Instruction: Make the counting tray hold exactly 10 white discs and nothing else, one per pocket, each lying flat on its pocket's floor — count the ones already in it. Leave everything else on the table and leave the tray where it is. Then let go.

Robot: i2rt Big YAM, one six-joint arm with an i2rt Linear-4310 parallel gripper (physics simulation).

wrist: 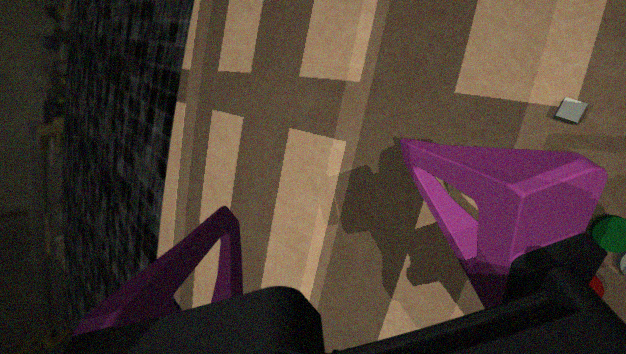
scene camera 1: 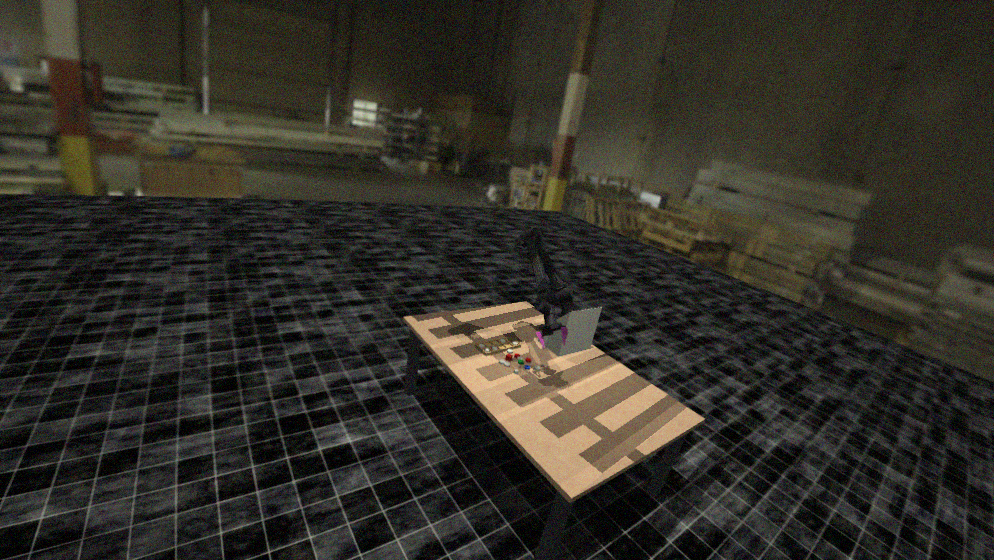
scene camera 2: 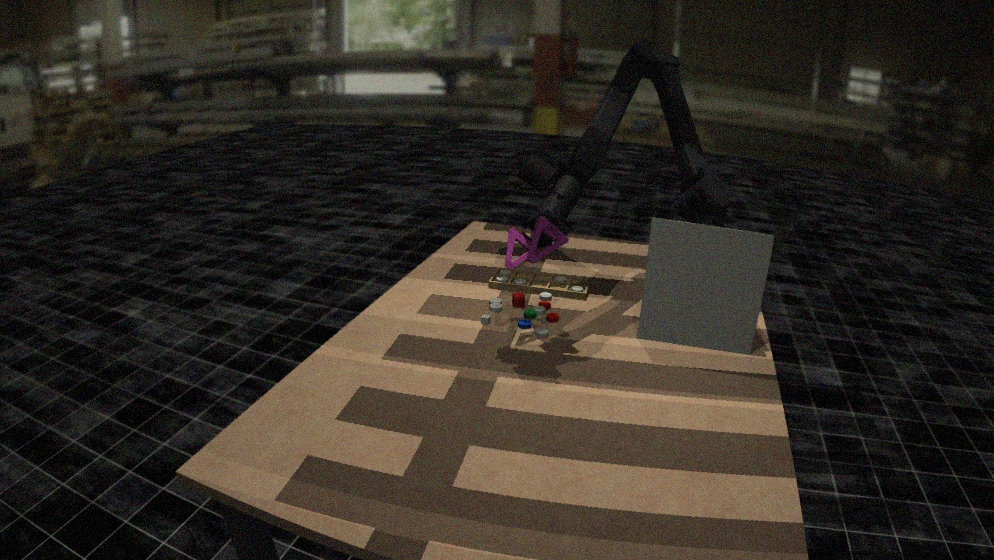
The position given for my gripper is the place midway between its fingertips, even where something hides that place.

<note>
My gripper (scene camera 2: 518, 264) is open, holding nothing. Further things: a counting tray (scene camera 2: 536, 282).
My gripper shows as well in the wrist view (wrist: 312, 183). The wrist view does not show the counting tray: it is out of frame.
</note>
